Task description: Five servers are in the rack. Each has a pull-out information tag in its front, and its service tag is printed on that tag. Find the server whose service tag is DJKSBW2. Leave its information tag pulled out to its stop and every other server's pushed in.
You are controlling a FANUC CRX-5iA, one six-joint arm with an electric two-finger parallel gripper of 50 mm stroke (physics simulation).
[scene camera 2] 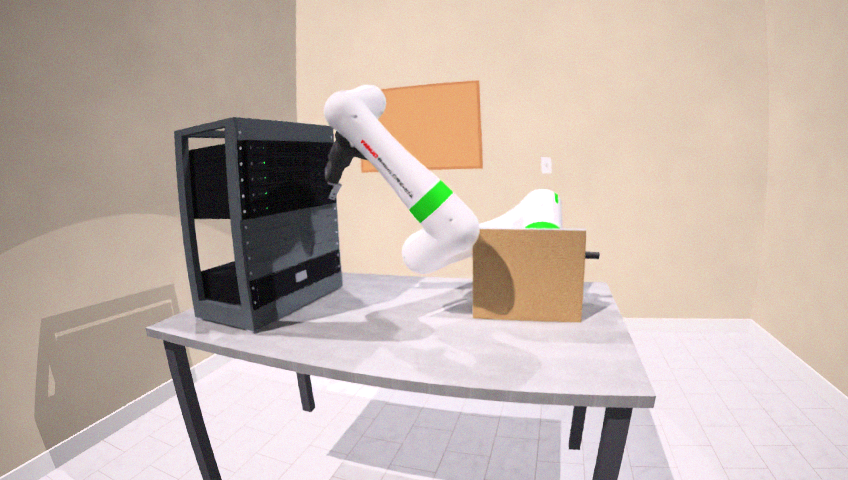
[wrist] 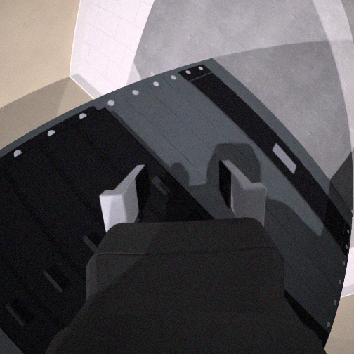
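Pixels of known places: gripper, fingertip midpoint: [scene camera 2: 331,193]; arm's base, link origin: [scene camera 2: 541,257].
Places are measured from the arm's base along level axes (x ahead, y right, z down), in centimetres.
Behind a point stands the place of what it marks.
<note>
The rack [scene camera 2: 239,249] @(x 81.8, y -35.3, z -8.5 cm) [wrist: 235,86] stands at the left of the table, with black servers [scene camera 2: 285,178] @(x 76.4, y -16.4, z -27.2 cm) [wrist: 45,185] stacked in its upper part. In the wrist view, small dark information tags show on their fronts: the lowest visible tag [wrist: 161,185] appears between the fingers, nearer the left one, and others [wrist: 55,281] [wrist: 17,315] lie lower left. They look flush. No service tag text is readable, so DJKSBW2 cannot be picked out. My gripper [scene camera 2: 334,191] @(x 68.1, y -1.7, z -21.1 cm) [wrist: 183,177] is open and empty, in front of the lower edge of the servers. Its body hides part of the fronts.
Grey blank panels [scene camera 2: 285,231] @(x 77.9, y -16.3, z -10.6 cm) [wrist: 165,127] fill the rack below the servers. A black unit [scene camera 2: 273,286] @(x 78.9, y -24.7, z 5.1 cm) [wrist: 235,110] with a pale label [scene camera 2: 301,275] @(x 77.1, y -10.4, z 5.3 cm) [wrist: 284,158] is at the bottom. A brown board [scene camera 2: 535,273] @(x 2.1, y -10.5, z 2.2 cm) stands on the table [scene camera 2: 416,356] @(x 30.3, y -37.4, z 16.7 cm), in front of the arm's base.
</note>
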